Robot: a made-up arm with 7 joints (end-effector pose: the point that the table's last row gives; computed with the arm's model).
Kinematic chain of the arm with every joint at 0, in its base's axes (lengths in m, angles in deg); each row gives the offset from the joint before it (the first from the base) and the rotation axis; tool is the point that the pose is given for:
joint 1: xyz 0 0 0.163 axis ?
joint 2: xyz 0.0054 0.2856 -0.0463 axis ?
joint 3: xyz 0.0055 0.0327 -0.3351 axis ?
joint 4: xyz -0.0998 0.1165 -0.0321 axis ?
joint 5: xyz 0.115 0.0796 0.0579 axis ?
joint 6: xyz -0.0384 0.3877 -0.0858 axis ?
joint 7: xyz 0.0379 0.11 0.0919 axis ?
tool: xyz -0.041 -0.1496 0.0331
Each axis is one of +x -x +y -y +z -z.
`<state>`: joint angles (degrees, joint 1 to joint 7).
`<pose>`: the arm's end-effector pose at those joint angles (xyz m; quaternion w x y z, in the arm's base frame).
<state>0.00 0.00 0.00 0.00 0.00 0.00 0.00</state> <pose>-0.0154 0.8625 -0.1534 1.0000 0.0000 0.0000 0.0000</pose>
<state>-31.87 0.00 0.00 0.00 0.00 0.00 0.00</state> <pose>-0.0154 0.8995 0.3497 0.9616 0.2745 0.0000 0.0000</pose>
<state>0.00 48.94 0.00 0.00 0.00 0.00 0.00</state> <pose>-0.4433 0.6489 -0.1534 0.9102 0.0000 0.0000 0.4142</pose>
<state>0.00 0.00 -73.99 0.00 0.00 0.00 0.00</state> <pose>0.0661 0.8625 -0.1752 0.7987 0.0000 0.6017 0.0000</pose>
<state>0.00 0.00 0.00 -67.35 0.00 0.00 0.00</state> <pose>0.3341 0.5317 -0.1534 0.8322 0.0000 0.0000 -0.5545</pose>
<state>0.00 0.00 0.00 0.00 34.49 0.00 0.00</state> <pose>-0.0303 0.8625 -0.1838 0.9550 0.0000 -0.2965 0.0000</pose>
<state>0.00 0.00 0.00 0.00 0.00 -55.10 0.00</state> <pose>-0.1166 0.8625 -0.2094 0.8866 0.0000 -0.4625 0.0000</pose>
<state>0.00 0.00 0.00 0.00 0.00 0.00 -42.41</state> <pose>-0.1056 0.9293 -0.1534 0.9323 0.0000 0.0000 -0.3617</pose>
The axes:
joint 1: -x
joint 2: +z
joint 3: -y
joint 4: +z
joint 5: -y
joint 6: +y
joint 7: +z

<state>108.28 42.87 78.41 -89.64 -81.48 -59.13 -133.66</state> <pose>-0.1138 0.1342 -0.2388 0.3534 0.1078 -0.3051 -0.8777</pose>
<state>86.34 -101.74 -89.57 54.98 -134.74 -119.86 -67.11</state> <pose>0.4113 0.1709 0.2439 0.6305 0.0612 0.0818 -0.7694</pose>
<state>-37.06 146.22 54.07 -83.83 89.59 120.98 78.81</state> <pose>-0.1008 0.4962 0.5175 0.0193 0.4898 -0.1508 0.8585</pose>
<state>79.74 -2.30 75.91 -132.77 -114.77 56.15 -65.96</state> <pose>0.0484 -0.2201 0.2049 0.7059 0.0541 0.6726 -0.2154</pose>
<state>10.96 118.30 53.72 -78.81 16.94 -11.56 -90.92</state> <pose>-0.4252 0.4002 0.1001 0.7526 0.3866 0.2167 -0.4870</pose>
